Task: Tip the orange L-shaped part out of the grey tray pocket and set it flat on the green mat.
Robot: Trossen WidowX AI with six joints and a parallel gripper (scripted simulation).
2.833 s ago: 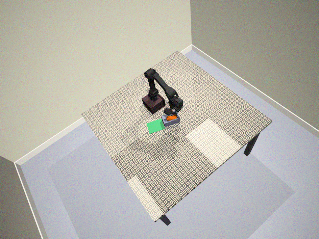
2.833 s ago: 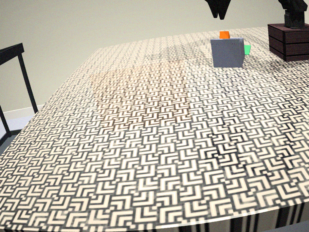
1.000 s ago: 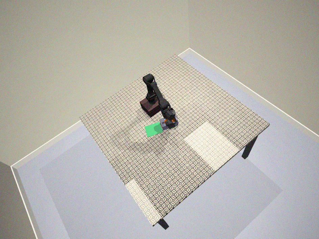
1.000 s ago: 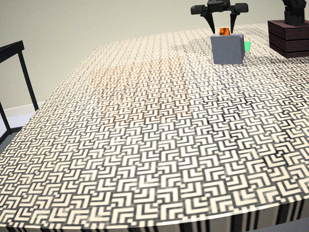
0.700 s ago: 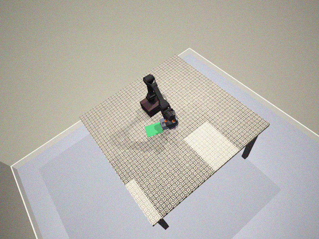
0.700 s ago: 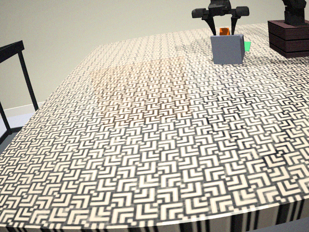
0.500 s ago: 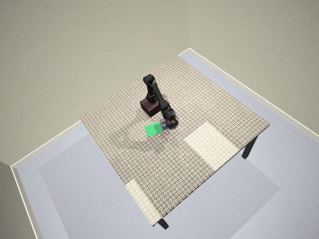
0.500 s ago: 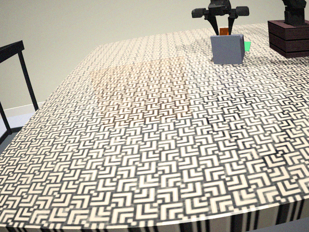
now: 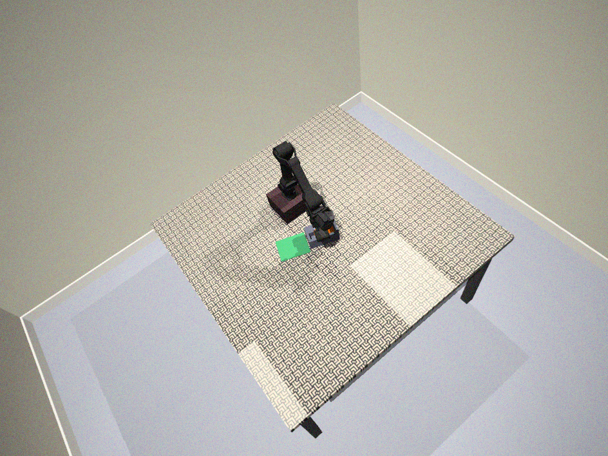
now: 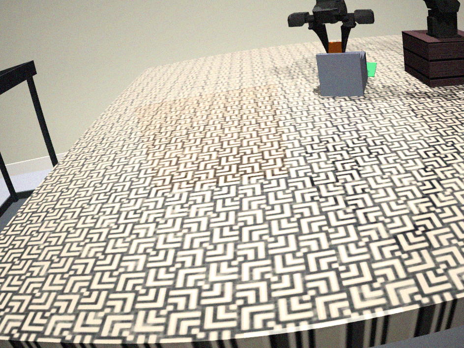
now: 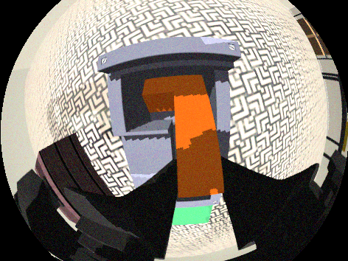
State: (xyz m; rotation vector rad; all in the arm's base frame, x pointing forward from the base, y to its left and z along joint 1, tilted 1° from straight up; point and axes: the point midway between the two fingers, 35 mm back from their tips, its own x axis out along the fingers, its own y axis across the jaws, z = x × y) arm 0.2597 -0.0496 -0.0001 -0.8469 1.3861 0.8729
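Right now my gripper tip is 120 mm to the left of the green mat, 80 mm past it and 80 mm above it. From my gripper tip the other things lie so: orange L-shaped part: 40 mm to the left, 30 mm below.
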